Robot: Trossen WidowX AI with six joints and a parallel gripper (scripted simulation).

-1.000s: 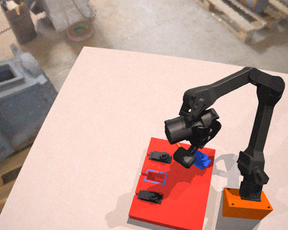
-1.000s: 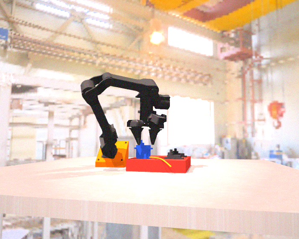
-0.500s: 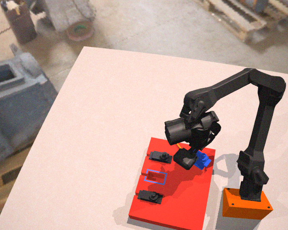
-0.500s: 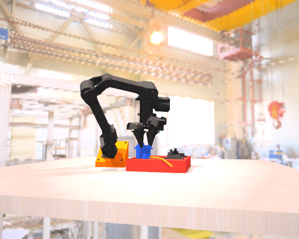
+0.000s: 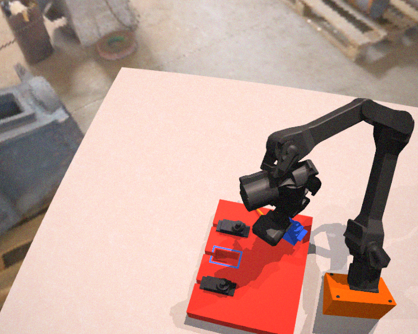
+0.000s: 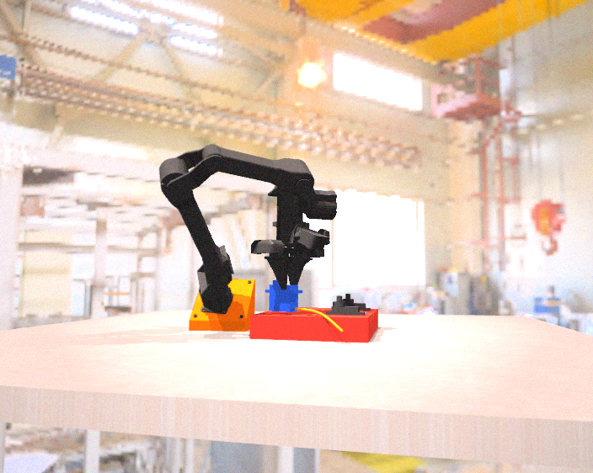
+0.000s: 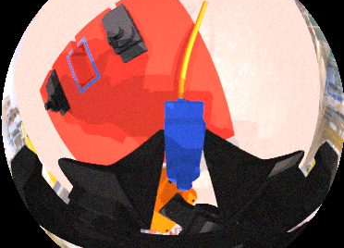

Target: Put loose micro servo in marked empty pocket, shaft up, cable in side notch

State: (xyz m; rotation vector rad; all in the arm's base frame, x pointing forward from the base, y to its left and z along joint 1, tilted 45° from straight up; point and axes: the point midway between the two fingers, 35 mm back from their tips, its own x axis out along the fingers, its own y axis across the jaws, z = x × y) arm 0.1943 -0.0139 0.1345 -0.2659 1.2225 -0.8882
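My gripper tip is now 10 mm short of the red deck, 90 mm to the right of it and 80 mm above it.
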